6 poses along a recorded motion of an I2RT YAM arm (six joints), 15 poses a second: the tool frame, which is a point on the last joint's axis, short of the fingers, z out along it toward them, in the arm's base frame.
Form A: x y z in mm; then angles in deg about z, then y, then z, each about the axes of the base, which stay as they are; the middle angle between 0 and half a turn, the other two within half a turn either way.
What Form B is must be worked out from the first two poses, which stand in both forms.
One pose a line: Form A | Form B
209.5, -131.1, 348.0, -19.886, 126.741, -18.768 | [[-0.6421, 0.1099, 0.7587, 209.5], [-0.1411, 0.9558, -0.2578, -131.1], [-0.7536, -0.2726, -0.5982, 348.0], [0, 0, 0, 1]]
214.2, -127.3, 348.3, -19.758, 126.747, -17.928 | [[-0.6398, 0.0973, 0.7624, 214.2], [-0.1483, 0.9577, -0.2467, -127.3], [-0.7541, -0.2709, -0.5983, 348.3], [0, 0, 0, 1]]
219.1, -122.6, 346.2, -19.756, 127.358, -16.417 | [[-0.6433, 0.0692, 0.7625, 219.1], [-0.1628, 0.9607, -0.2246, -122.6], [-0.7481, -0.2687, -0.6068, 346.2], [0, 0, 0, 1]]
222.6, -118.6, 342.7, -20.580, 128.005, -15.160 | [[-0.6483, 0.0359, 0.7605, 222.6], [-0.1885, 0.9602, -0.2061, -118.6], [-0.7377, -0.2770, -0.6157, 342.7], [0, 0, 0, 1]]
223.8, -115.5, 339.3, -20.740, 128.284, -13.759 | [[-0.6470, 0.0093, 0.7624, 223.8], [-0.2062, 0.9605, -0.1867, -115.5], [-0.7341, -0.2780, -0.6196, 339.3], [0, 0, 0, 1]]
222.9, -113.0, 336.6, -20.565, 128.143, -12.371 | [[-0.6401, -0.0113, 0.7682, 222.9], [-0.2192, 0.9610, -0.1685, -113.0], [-0.7364, -0.2763, -0.6176, 336.6], [0, 0, 0, 1]]
